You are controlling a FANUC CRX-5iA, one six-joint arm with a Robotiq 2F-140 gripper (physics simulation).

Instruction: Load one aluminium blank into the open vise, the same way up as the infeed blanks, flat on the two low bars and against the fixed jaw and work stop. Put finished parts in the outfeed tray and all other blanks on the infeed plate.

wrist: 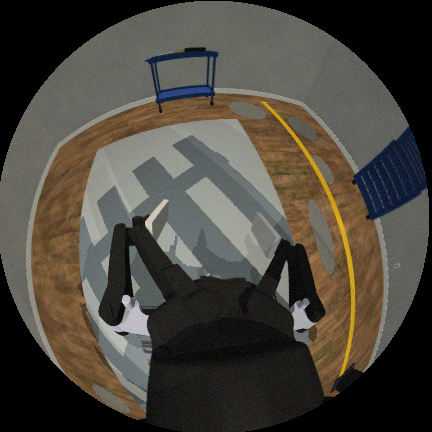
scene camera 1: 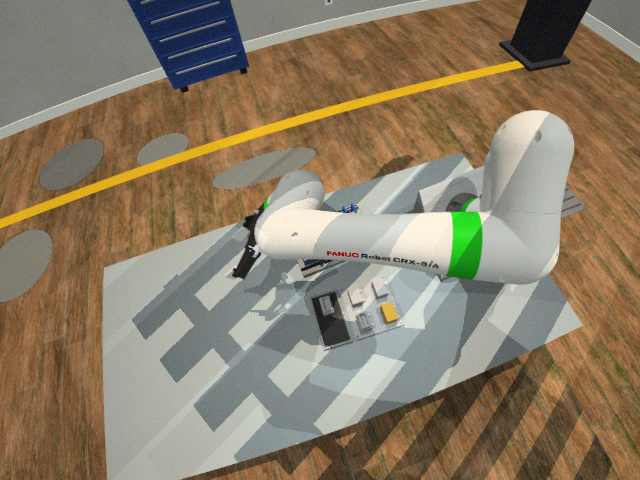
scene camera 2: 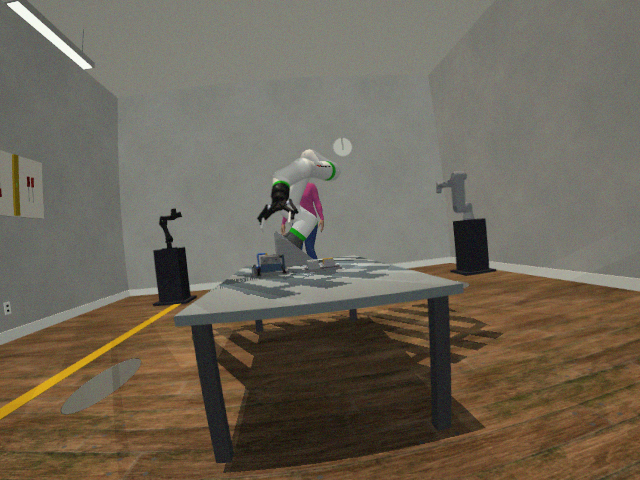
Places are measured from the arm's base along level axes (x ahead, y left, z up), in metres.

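Where they show: gripper, fingertip midpoint: (wrist: 211, 215) (scene camera 1: 233, 257) (scene camera 2: 276, 227); arm's base at its link origin: (scene camera 2: 291, 243).
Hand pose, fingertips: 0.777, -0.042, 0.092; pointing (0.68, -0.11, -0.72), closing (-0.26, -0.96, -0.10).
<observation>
Each offset is from my fingertips to the centre of the thing, as dx, dy, dz. "spot": to the spot under its first point. Level surfaces: height alone.
My gripper (scene camera 1: 235, 254) (scene camera 2: 276, 221) (wrist: 211, 215) is open and empty, high above the table, beyond the vise's left end in scene camera 1. The vise @(-0.326, -0.076, -0.188) (scene camera 1: 311, 267) (scene camera 2: 271, 263) is mostly hidden under the forearm in scene camera 1; its jaws, bars and stop cannot be made out. A black tray (scene camera 1: 336, 333) holds a grey part @(-0.233, +0.164, -0.214) (scene camera 1: 326, 304). Beside it, a light grey plate @(spot: -0.394, +0.292, -0.229) (scene camera 1: 383, 327) carries two pale blocks @(-0.337, +0.164, -0.212) (scene camera 1: 356, 297) @(-0.427, +0.164, -0.212) (scene camera 1: 380, 288), a grey slotted piece @(-0.337, +0.254, -0.212) (scene camera 1: 364, 321) and a yellow block (scene camera 1: 388, 312) (scene camera 2: 327, 261). Which pieces are aluminium blanks is too small to tell.
The white arm (scene camera 1: 382, 240) (scene camera 2: 294, 171) reaches across the vise from its mount at the table's right in scene camera 1. Striped shadows cross the table @(dz -0.238) (scene camera 1: 139, 413) (scene camera 2: 320, 302). A blue cart (wrist: 185, 93) and blue drawer cabinet (scene camera 1: 193, 38) (wrist: 392, 175) stand off the table.
</observation>
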